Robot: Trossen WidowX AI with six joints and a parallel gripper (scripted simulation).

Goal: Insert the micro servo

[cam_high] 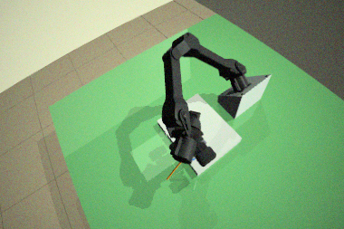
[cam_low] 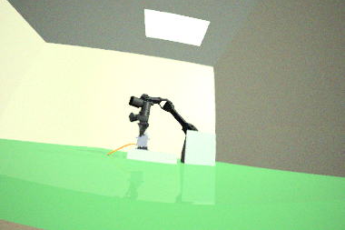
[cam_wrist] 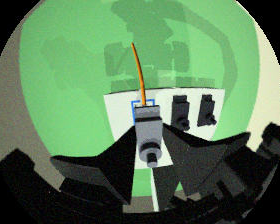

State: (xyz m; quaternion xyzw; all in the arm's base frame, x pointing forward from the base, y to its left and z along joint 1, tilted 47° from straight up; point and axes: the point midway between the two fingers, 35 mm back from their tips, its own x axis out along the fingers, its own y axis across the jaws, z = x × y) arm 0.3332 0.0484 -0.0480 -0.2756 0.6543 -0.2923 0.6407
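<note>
Now: the white deck 12 cm behind my gripper tip, 9 cm below it and 7 cm to the right of it.
</note>
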